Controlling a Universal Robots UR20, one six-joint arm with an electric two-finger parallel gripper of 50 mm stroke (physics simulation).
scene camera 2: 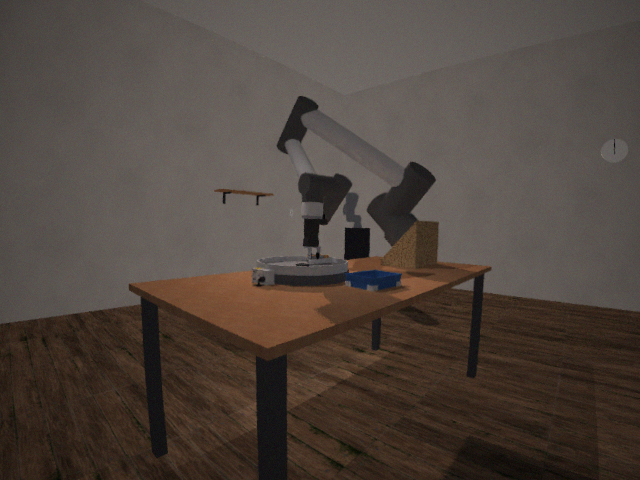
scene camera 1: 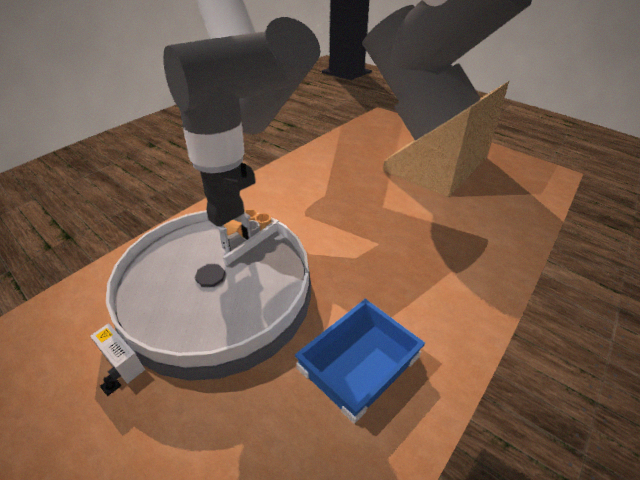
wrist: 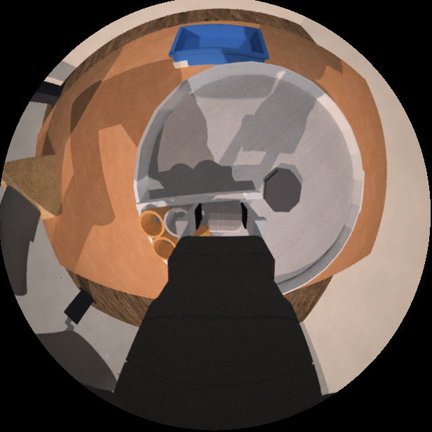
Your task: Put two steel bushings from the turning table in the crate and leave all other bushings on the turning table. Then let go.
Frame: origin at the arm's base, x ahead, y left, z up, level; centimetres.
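Seen in the pictures: gripper, fingertip midpoint: (scene camera 2: 313, 259) (scene camera 1: 236, 243); arm's base, origin of the base link: (scene camera 1: 447, 120).
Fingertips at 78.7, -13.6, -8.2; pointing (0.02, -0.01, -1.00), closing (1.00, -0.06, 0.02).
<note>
Offsets run from my fingertips to a thing's top centre, as dx, dy, dz. "*": to the spot under its first point.
My gripper (scene camera 1: 236, 241) (wrist: 220, 210) is open, low over the turning table (scene camera 1: 155, 310) (scene camera 2: 310, 269) (wrist: 325, 145), beside its straight bar @[* -3.1, +2.1, -0.8] (scene camera 1: 253, 243) (wrist: 200, 198). In the wrist view a grey steel bushing (wrist: 225, 223) lies on its side between or just below the open fingers; its exact height against them is unclear. Another steel bushing @[-5.3, -0.6, +1.8] (scene camera 1: 254, 225) (wrist: 166, 222) stands upright to the left of the fingers. Orange bushings @[-9.1, -0.6, +1.8] (scene camera 1: 263, 218) (wrist: 151, 223) stand near the rim, and one @[-3.3, -4.6, +1.8] (scene camera 1: 234, 226) (wrist: 202, 231) is partly hidden by the gripper. The blue crate @[+3.3, +36.6, -2.3] (scene camera 1: 325, 383) (scene camera 2: 379, 282) (wrist: 220, 56) shows no bushing inside.
A dark hub @[+9.4, +1.7, -1.2] (scene camera 1: 209, 275) (wrist: 283, 190) stands at the turning table's middle. A white boxed device @[* +32.8, +5.5, -1.5] (scene camera 1: 121, 356) (scene camera 2: 263, 276) stands against its outer wall. A wooden wedge (scene camera 1: 439, 160) (scene camera 2: 427, 245) (wrist: 35, 182) stands under the arm's base at the far end of the table.
</note>
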